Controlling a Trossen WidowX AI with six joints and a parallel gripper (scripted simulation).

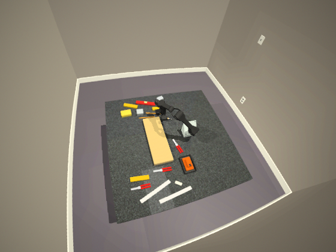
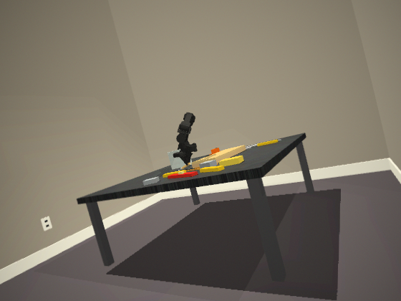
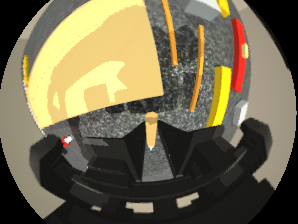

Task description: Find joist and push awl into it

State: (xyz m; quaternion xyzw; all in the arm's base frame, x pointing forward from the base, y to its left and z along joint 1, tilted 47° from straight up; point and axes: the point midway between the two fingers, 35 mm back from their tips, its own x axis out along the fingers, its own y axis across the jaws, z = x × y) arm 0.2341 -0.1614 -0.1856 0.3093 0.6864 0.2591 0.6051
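Right now my gripper tip is 5 cm past the awl, 1 cm to the right of it and 1 cm above it. The rest, counted from my gripper tip: dark tray (8 cm behind, 57 cm to the left, 1 cm below); grey block (23 cm ahead, 14 cm to the right, 1 cm below); red level (14 cm ahead, 28 cm to the right, 1 cm below).
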